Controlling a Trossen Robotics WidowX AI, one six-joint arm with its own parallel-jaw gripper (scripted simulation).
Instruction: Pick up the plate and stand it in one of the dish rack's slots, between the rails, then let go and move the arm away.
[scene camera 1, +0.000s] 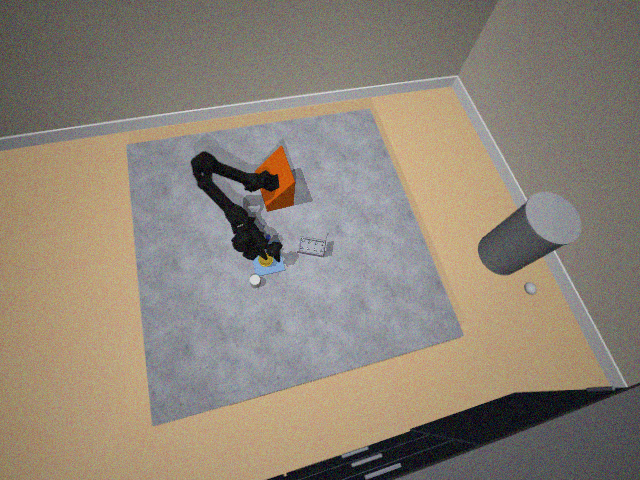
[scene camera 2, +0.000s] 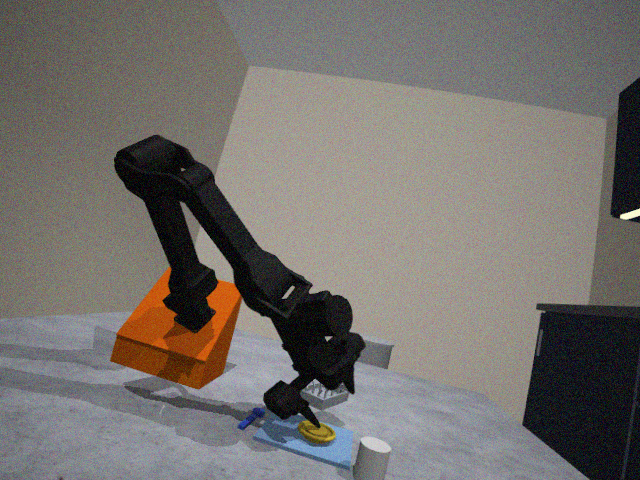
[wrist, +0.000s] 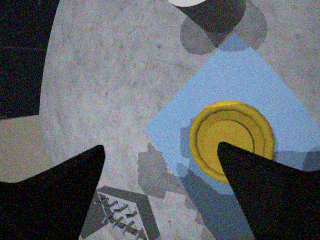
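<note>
I see that my gripper (scene camera 2: 336, 409) is open. My gripper holds nothing. There is a grey dish rack (scene camera 2: 319, 397) as well. My gripper (wrist: 162, 150) shows too, and so does a yellow plate (wrist: 236, 123).
</note>
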